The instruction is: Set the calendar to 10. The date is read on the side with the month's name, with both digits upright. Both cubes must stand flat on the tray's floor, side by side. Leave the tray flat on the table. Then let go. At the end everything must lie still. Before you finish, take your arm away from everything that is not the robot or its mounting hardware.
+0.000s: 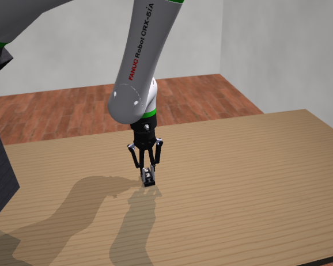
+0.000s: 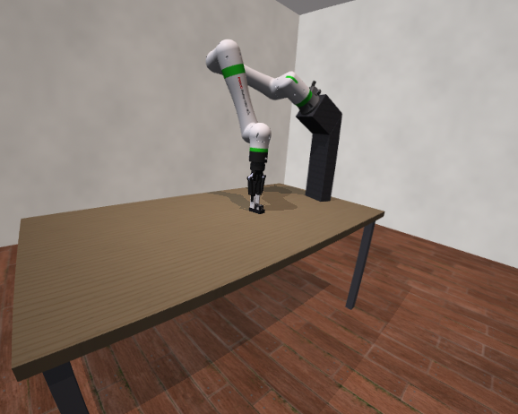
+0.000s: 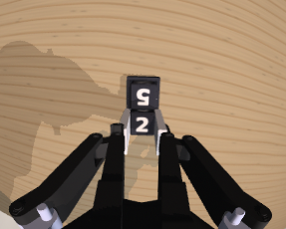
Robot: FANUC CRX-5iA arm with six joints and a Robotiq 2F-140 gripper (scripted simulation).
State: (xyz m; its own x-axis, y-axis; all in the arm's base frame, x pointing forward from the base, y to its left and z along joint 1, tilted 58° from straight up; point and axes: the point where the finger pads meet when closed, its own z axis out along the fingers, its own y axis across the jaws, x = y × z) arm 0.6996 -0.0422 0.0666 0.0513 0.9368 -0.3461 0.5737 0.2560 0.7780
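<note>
The cube is 30 mm below my hand. From my hand the other things lie so: black tray: 20 mm to the left, 40 mm below.
</note>
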